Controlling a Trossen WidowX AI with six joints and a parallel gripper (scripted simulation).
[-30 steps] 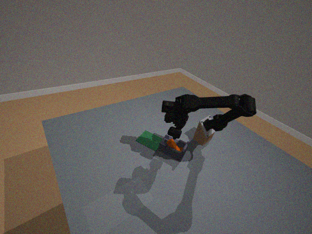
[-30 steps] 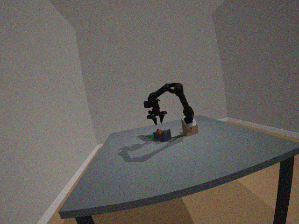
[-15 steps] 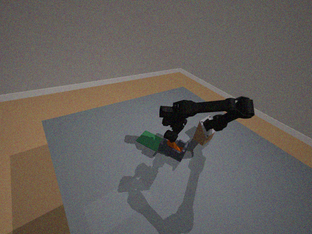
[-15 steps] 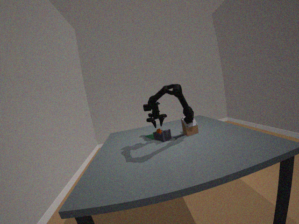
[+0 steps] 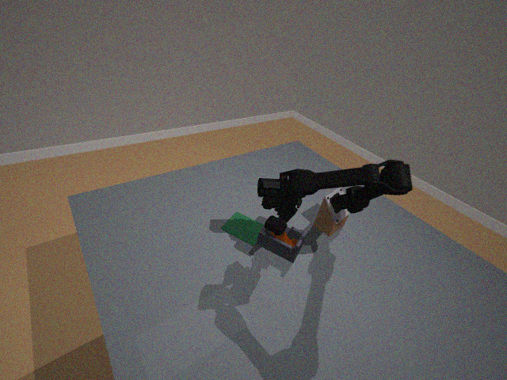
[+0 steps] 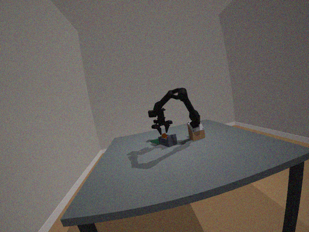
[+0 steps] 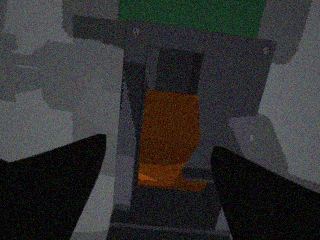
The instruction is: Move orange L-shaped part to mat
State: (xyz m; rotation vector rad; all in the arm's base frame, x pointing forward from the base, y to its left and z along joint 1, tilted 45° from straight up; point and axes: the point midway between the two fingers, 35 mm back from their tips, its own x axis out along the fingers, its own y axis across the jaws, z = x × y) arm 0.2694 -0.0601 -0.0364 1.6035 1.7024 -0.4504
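Right now the orange L-shaped part is 50 mm below my gripper tip, 30 mm to the left of it and 30 mm behind it. Round my gripper tip: green mat: 140 mm to the right, 110 mm below, 20 mm ahead.
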